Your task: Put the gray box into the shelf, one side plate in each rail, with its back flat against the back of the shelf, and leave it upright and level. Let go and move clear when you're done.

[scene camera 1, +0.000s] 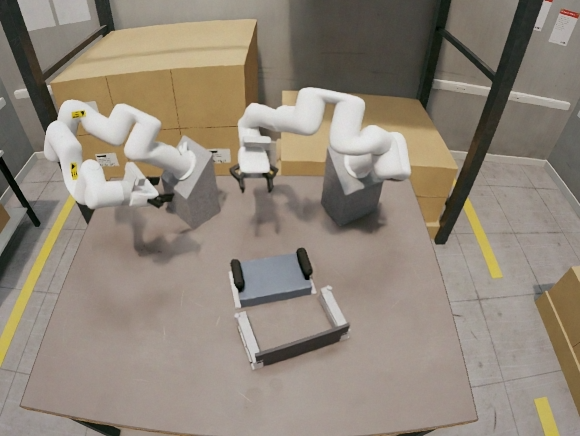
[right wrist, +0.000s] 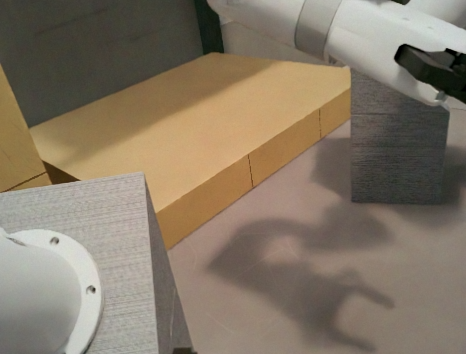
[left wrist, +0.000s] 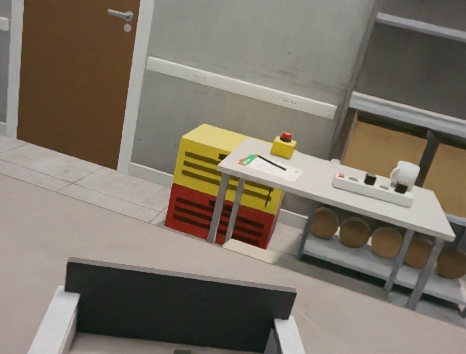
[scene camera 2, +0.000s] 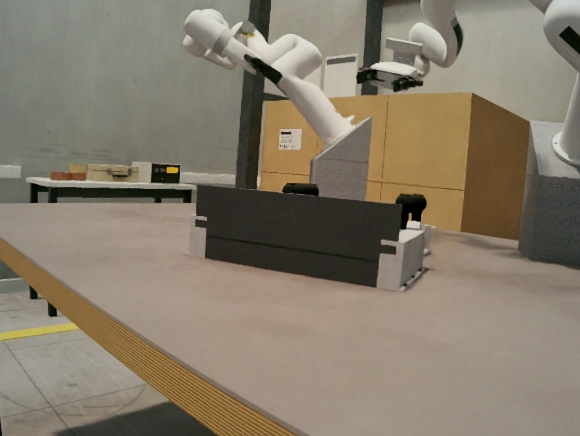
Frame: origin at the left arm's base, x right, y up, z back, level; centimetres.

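Where they show: left gripper, between the fingertips: (scene camera 1: 257, 191) (scene camera 2: 376, 81); right gripper, between the fingertips: (scene camera 1: 165, 189) (scene camera 2: 279, 79); left arm's base, origin of its link: (scene camera 1: 356, 163) (scene camera 2: 577, 149); right arm's base, origin of its link: (scene camera 1: 184, 165) (right wrist: 31, 304) (scene camera 2: 339, 139).
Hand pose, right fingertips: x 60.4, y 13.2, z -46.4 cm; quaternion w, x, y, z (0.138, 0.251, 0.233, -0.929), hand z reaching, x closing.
Observation:
Things, the pixels of their top centre, and the offset from my right fingertips. "pt": a spot on its surface instead.
- gray box, centre of its top: (scene camera 2: 354, 188) (scene camera 1: 271, 264) dx -36.4, dy -26.8, dz -1.6 cm
- shelf's dark back board, a spot on its surface: (scene camera 2: 300, 232) (left wrist: 165, 301) pt dx -55.6, dy -32.7, dz -26.9 cm
The gray box (scene camera 1: 274, 278), blue-gray with white side plates and two black handles (scene camera 1: 237, 275) (scene camera 1: 304, 263) (scene camera 2: 300, 188) (scene camera 2: 411, 205), lies flat on the table just outside the shelf's open side. The shelf's dark back board (scene camera 1: 303, 345) (scene camera 2: 300, 232) (left wrist: 180, 305) stands upright between two white rails (scene camera 1: 249, 338) (scene camera 1: 334, 306). In scene camera 2 the back board hides most of the box. My left gripper (scene camera 1: 256, 187) (scene camera 2: 389, 82) is open and empty, raised behind the box. My right gripper (scene camera 1: 161, 201) (scene camera 2: 265, 70) looks open and empty, raised off to the side, away from the box.
Two gray arm bases (scene camera 1: 192, 187) (scene camera 1: 351, 200) stand at the table's rear. A tall cardboard stack (scene camera 1: 135, 100) and a low cardboard stack (scene camera 1: 400, 125) (right wrist: 200, 115) stand behind them. The left gripper hangs between the two bases.

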